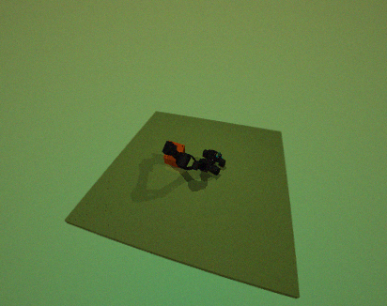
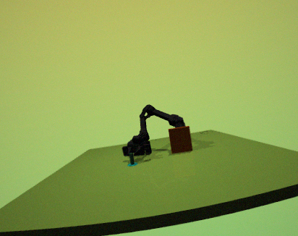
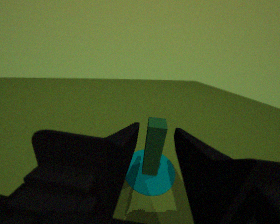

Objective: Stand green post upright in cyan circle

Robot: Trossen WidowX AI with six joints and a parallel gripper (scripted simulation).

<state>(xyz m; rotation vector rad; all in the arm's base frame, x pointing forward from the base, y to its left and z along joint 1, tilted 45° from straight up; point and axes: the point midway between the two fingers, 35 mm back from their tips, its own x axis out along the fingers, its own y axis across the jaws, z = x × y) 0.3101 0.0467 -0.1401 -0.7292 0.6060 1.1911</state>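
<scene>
Now: the green post 2 cm below my gripper tip. Also, from my gripper tip: cyan circle: 5 cm below.
</scene>
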